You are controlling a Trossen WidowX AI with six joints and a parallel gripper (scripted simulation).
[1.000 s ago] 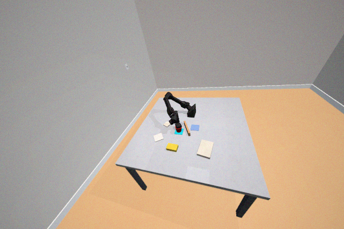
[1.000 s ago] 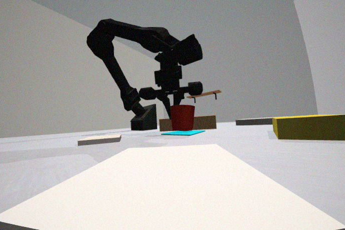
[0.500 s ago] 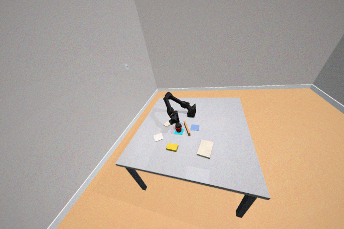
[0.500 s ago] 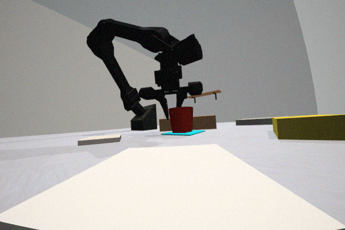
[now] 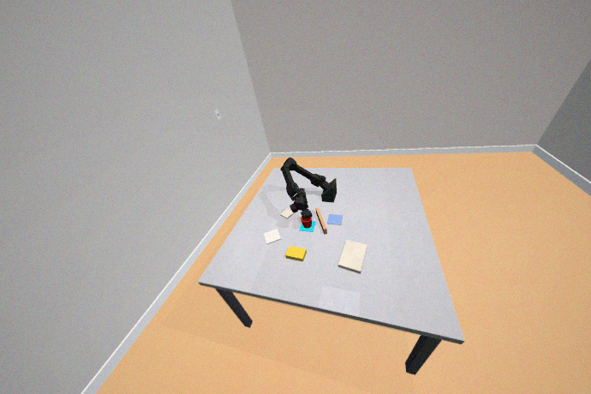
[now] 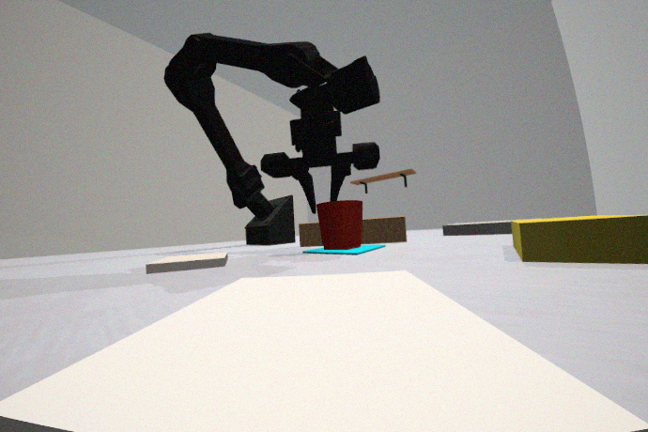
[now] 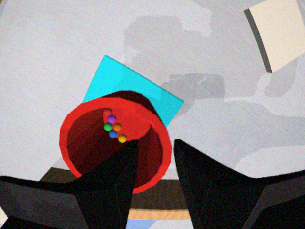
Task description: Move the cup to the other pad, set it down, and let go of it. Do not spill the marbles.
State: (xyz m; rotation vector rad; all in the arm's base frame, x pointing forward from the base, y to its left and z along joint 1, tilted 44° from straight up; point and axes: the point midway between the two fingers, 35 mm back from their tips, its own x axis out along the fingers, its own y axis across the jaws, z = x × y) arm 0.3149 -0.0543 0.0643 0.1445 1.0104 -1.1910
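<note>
Right now the red cup is 20 mm below my gripper tip, 20 mm ahead of it and 10 mm to the left of it. From my gripper tip the other things lie so: thin wooden bar (100 mm to the left, 50 mm below, 20 mm behind); then cyan pad (70 mm below, 30 mm ahead, 20 mm to the left); then light blue pad (190 mm to the left, 70 mm below, 70 mm behind).
</note>
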